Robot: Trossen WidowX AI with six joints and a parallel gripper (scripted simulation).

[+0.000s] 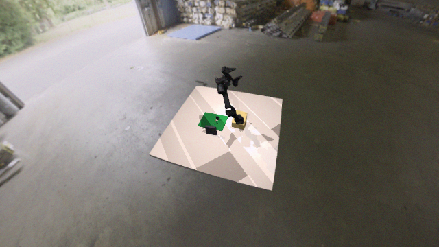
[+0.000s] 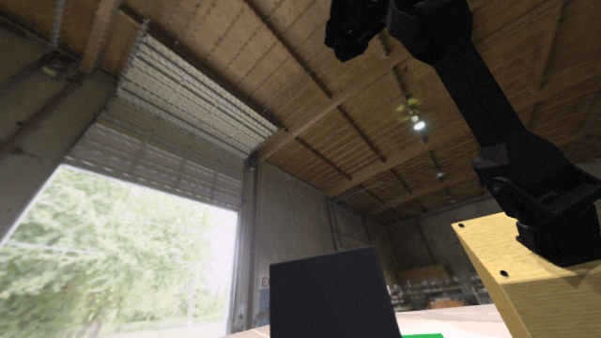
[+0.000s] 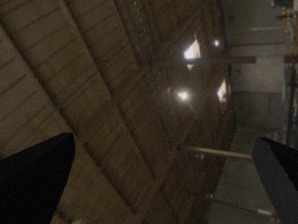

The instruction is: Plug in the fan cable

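Now: gripper tip 290 mm short of the dark fan plug, 200 mm to the left of it and 760 mm above it. Round my gripper tip: black fan 290 mm ahead, 30 mm to the left, 720 mm below; white four-pin fan header 290 mm ahead, 160 mm to the right, 780 mm below; green board 330 mm ahead, 150 mm to the right, 790 mm below.
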